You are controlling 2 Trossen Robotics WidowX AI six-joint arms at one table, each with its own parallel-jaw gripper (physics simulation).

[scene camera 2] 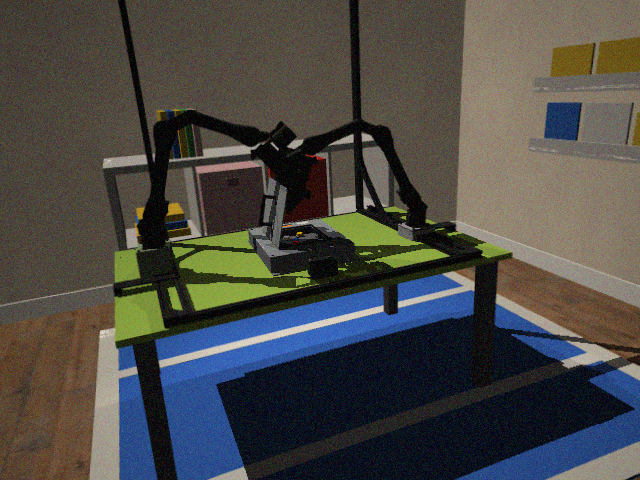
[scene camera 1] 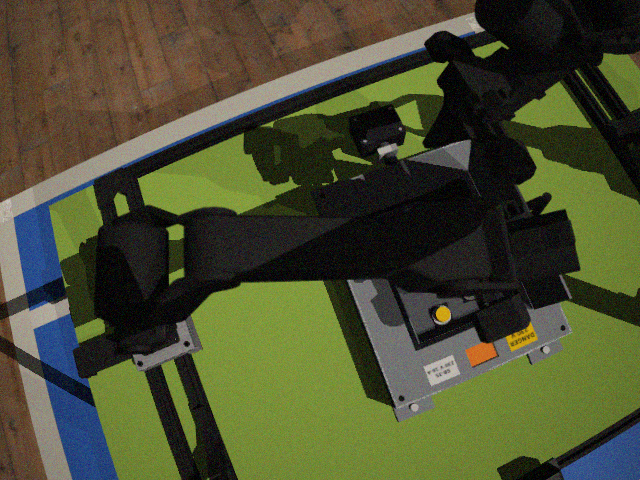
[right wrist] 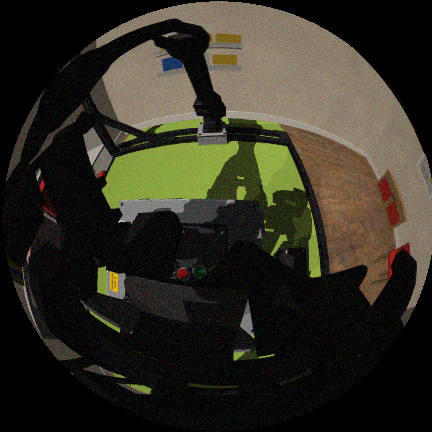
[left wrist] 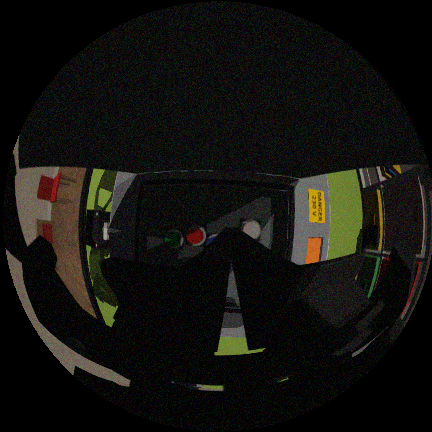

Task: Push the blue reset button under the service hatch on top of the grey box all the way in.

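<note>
The grey box [scene camera 1: 409,367] [scene camera 2: 290,257] lies on the green table with its service hatch [scene camera 1: 451,154] [scene camera 2: 279,206] swung up, nearly upright. In the open recess there is a row of buttons: green [left wrist: 174,238] [right wrist: 198,271], red [left wrist: 196,235] [right wrist: 182,273], a sliver of the blue reset button [left wrist: 212,238], and a pale yellow one [left wrist: 252,228] [scene camera 1: 441,313]. My left gripper [left wrist: 230,233] is shut and empty, with its tips down in the recess right at the blue button and covering most of it. My right gripper [right wrist: 241,245] is shut and empty, close above the box by the raised hatch. I cannot tell how far in the button is.
A small black block [scene camera 1: 377,129] [scene camera 2: 323,266] stands on the table beside the box. The box top carries a yellow danger label [scene camera 1: 521,336] [left wrist: 316,205], an orange label [scene camera 1: 481,353] and a white label [scene camera 1: 442,370]. A black rail frame [scene camera 1: 199,419] runs around the table.
</note>
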